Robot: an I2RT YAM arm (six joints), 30 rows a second.
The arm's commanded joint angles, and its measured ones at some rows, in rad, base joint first. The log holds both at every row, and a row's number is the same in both.
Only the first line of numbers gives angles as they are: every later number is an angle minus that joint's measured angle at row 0.
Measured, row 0:
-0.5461 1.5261 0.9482 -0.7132 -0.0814 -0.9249
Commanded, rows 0 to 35:
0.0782 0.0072 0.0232 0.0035 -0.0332 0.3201
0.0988 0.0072 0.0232 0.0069 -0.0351 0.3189
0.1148 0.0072 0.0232 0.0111 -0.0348 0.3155
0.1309 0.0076 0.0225 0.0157 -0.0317 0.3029
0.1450 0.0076 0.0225 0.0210 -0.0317 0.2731
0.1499 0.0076 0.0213 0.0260 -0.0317 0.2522
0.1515 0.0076 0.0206 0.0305 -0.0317 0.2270
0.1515 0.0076 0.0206 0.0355 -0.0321 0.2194
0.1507 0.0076 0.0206 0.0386 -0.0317 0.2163
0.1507 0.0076 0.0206 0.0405 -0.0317 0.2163
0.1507 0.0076 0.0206 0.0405 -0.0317 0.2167
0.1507 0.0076 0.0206 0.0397 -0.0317 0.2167
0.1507 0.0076 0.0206 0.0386 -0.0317 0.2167
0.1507 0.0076 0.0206 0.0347 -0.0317 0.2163
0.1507 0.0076 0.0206 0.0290 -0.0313 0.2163
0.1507 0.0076 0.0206 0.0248 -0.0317 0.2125
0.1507 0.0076 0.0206 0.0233 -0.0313 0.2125
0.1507 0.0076 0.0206 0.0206 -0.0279 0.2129
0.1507 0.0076 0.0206 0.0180 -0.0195 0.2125
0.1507 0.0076 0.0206 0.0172 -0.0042 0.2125
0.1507 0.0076 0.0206 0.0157 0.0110 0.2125
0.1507 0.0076 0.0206 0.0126 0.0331 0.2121
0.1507 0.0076 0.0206 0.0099 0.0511 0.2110
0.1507 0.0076 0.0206 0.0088 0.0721 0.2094
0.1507 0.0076 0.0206 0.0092 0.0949 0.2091
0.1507 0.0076 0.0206 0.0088 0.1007 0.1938
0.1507 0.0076 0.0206 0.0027 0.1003 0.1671
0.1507 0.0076 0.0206 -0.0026 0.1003 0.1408
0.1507 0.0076 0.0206 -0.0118 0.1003 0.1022
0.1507 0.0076 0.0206 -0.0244 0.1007 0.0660
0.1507 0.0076 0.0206 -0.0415 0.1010 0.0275
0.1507 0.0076 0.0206 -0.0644 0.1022 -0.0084
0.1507 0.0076 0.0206 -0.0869 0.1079 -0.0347
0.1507 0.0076 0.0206 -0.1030 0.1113 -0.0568
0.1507 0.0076 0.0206 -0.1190 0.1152 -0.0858
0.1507 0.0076 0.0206 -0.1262 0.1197 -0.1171
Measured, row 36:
0.1473 0.0000 0.0045 -0.1075 0.0991 0.0149
